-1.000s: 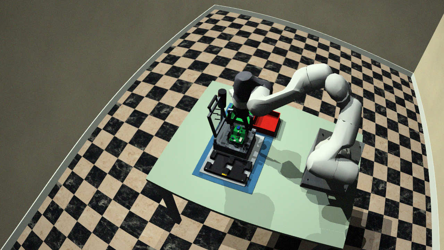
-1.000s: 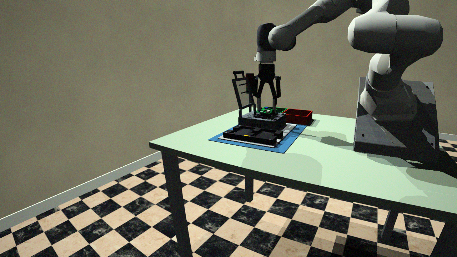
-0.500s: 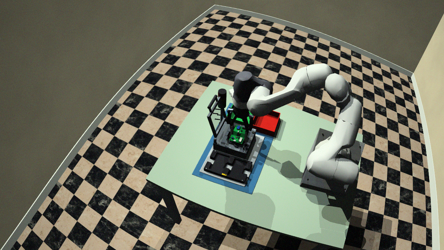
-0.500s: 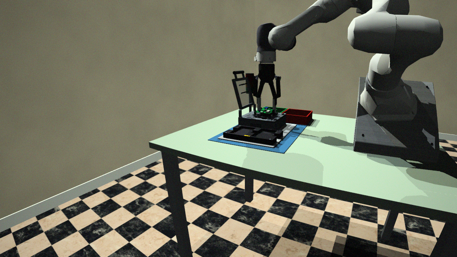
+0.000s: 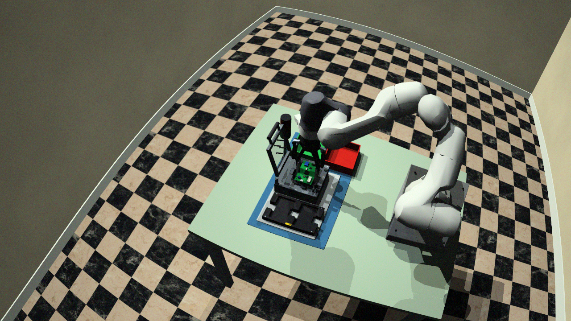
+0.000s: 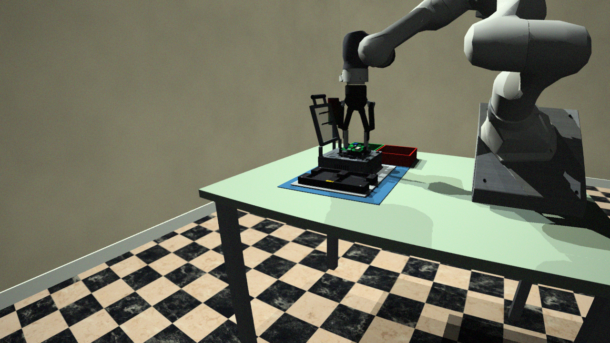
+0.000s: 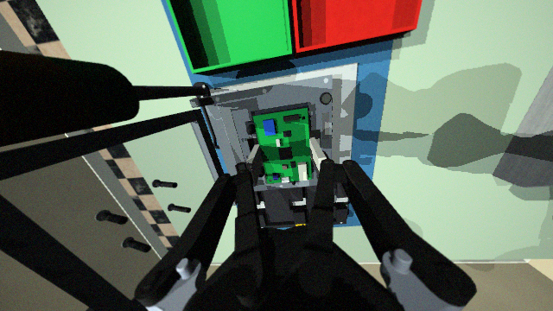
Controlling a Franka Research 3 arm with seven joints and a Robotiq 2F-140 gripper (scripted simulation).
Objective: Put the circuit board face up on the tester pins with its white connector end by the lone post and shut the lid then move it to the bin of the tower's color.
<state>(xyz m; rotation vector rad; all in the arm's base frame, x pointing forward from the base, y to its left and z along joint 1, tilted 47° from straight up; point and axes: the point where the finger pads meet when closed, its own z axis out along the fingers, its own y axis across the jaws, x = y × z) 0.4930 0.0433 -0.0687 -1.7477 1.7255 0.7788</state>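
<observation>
The green circuit board is 2 cm below my hand. The rest, counted from my hand: tester plate: 4 cm below, 1 cm to the left, 1 cm ahead; tester lid: 13 cm ahead, 8 cm above; green bin: 20 cm to the right, 9 cm below, 5 cm ahead.
</observation>
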